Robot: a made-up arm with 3 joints.
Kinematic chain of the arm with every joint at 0, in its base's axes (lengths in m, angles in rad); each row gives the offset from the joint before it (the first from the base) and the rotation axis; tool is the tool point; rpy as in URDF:
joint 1: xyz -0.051 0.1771 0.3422 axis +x
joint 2: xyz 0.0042 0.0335 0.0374 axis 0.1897 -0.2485 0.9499
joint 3: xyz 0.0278 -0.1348 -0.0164 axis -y
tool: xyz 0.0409 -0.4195 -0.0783 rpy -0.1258 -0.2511 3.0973
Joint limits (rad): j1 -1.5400..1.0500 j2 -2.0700..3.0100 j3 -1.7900..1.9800
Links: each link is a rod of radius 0.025 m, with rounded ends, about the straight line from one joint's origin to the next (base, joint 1, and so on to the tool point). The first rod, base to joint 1, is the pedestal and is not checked.
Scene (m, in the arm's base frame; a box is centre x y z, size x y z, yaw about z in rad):
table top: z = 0
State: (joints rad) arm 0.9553 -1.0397 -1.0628
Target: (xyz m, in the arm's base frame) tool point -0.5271 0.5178 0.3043
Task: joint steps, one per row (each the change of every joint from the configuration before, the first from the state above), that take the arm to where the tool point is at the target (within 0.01 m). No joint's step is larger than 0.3 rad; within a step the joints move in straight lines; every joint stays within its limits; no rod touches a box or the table.
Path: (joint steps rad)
1: -0.2613 -0.1385 0.0146
2: -0.2614 -0.1385 0.0146
3: -0.2613 -0.1386 0.0146
4: -0.2614 -0.1385 0.0146
5: -0.2613 -0.1385 0.0146
6: -0.2614 -0.1385 0.0146
7: -0.2613 -0.1385 0.0146

